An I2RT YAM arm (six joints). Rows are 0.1 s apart.
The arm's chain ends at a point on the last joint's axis. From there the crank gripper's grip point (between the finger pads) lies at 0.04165 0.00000 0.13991 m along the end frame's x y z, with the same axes.
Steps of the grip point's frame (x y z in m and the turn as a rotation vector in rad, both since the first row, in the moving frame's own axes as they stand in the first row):
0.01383 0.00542 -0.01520 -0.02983 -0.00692 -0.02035
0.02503 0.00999 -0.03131 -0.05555 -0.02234 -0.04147
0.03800 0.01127 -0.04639 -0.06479 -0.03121 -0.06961
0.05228 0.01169 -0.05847 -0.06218 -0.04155 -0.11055
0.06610 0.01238 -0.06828 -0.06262 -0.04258 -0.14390
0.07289 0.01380 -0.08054 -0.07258 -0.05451 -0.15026
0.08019 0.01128 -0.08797 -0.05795 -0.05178 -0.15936
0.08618 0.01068 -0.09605 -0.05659 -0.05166 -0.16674
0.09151 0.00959 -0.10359 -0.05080 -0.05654 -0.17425
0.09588 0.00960 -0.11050 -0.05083 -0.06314 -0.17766
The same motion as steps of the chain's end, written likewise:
0.01477 0.00208 -0.01544 -0.02983 -0.00692 -0.02035
0.02804 0.00386 -0.03204 -0.05555 -0.02234 -0.04147
0.04217 0.00492 -0.04742 -0.06479 -0.03121 -0.06961
0.05789 0.00723 -0.05995 -0.06218 -0.04155 -0.11055
0.07187 0.00914 -0.06983 -0.06262 -0.04258 -0.14390
0.08025 0.00927 -0.08245 -0.07258 -0.05451 -0.15026
0.08734 0.00918 -0.08989 -0.05795 -0.05178 -0.15936
0.09334 0.00905 -0.09798 -0.05659 -0.05166 -0.16674
0.09945 0.00899 -0.10571 -0.05080 -0.05654 -0.17425
0.10477 0.00904 -0.11284 -0.05083 -0.06314 -0.17766

